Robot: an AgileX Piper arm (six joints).
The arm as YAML. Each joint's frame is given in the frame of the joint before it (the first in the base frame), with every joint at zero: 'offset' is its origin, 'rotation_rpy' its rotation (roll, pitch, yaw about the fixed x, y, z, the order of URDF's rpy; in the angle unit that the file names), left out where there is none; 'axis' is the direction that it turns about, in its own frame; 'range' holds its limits. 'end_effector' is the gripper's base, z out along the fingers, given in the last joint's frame.
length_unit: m
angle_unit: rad
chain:
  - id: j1
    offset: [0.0, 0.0, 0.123]
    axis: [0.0, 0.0, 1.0]
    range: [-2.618, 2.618]
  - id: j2
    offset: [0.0, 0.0, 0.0]
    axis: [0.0, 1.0, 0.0]
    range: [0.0, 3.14]
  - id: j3
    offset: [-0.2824, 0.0, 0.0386]
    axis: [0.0, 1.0, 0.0]
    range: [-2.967, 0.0]
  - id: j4
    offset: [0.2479, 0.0, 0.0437]
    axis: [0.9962, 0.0, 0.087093]
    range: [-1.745, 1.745]
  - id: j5
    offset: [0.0, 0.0, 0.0]
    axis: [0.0, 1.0, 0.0]
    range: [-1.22, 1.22]
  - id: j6
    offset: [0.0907, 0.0, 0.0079]
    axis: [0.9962, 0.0, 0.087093]
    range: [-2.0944, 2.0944]
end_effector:
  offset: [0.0, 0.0, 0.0]
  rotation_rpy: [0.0, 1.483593, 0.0]
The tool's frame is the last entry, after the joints.
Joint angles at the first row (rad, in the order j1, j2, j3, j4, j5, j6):
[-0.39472, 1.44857, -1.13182, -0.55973, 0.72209, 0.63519]
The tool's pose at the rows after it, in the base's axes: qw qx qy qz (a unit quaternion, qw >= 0); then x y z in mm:
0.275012 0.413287 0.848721 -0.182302 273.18 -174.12 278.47
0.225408 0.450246 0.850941 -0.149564 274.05 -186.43 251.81
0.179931 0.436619 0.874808 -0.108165 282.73 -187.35 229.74
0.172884 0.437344 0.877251 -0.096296 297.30 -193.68 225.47
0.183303 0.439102 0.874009 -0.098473 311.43 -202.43 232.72
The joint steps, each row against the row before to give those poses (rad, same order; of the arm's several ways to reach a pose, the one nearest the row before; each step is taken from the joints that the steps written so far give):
[-0.07883, 0.08978, -0.00443, 0.03849, 0.01185, 0.09598]
[-0.04894, 0.07139, -0.00002, 0.10953, 0.01425, -0.03841]
[-0.01290, 0.07020, -0.01735, 0.14150, 0.02003, -0.14183]
[-0.00001, 0.06052, -0.06607, 0.03697, 0.01812, -0.02546]
[0.00002, 0.04212, -0.08551, -0.00001, 0.02204, 0.00002]

